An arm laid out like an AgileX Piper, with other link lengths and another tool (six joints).
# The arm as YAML. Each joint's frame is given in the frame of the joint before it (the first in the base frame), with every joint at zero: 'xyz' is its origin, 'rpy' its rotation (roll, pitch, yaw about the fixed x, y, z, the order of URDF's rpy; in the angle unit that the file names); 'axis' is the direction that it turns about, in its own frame. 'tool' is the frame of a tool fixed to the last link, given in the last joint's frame.
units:
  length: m
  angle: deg
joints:
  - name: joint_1
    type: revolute
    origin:
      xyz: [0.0, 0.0, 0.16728]
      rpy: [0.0, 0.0, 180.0]
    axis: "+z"
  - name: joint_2
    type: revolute
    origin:
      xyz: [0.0, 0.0, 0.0]
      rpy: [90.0, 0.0, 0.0]
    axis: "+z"
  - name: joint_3
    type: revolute
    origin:
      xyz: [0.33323, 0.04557, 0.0]
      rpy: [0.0, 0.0, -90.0]
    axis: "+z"
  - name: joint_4
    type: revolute
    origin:
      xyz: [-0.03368, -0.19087, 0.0]
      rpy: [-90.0, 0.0, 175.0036]
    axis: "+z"
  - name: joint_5
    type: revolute
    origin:
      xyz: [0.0, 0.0, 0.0]
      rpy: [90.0, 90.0, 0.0]
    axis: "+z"
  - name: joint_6
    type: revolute
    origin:
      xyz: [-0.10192, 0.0, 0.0]
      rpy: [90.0, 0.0, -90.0]
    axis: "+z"
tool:
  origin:
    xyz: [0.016, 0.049, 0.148]
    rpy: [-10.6, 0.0, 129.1]
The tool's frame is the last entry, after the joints.
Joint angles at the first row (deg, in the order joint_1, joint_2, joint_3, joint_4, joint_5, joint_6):
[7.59, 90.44, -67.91, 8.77, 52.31, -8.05]
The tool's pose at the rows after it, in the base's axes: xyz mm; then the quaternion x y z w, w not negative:
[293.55 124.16 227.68 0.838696 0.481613 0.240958 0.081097]
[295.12 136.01 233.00 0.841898 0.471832 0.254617 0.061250]
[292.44 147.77 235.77 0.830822 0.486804 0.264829 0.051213]
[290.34 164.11 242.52 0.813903 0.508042 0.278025 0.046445]
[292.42 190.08 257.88 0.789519 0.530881 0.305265 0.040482]
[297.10 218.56 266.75 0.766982 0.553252 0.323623 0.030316]
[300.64 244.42 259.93 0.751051 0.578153 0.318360 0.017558]
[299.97 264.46 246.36 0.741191 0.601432 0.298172 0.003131]
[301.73 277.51 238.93 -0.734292 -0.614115 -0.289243 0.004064]
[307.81 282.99 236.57 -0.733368 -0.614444 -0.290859 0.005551]
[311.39 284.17 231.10 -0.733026 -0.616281 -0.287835 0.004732]
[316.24 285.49 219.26 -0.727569 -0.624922 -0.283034 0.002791]
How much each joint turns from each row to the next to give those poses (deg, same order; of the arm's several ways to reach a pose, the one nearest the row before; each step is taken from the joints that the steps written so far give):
[0.00, 0.00, 0.00, 1.84, -0.38, -0.05]
[0.13, 0.00, 0.00, 3.31, -0.53, -0.58]
[1.31, 0.00, -0.07, 1.70, -0.38, -1.88]
[2.75, 0.00, -1.35, 0.44, 0.05, -0.61]
[4.00, 0.31, -3.32, 0.62, -0.05, -0.06]
[3.98, 2.06, -4.00, 0.58, -0.05, 0.00]
[3.49, 3.92, -3.73, 0.07, 0.61, 0.00]
[2.61, 4.17, -3.35, 0.00, 1.84, 0.00]
[1.49, 2.73, -2.59, 0.00, 1.02, 0.00]
[0.22, 1.39, -1.44, 0.19, -0.12, 0.00]
[0.00, 1.03, -0.36, -0.11, -0.30, -0.25]
[0.00, 1.76, -0.07, 0.00, -0.95, -1.49]

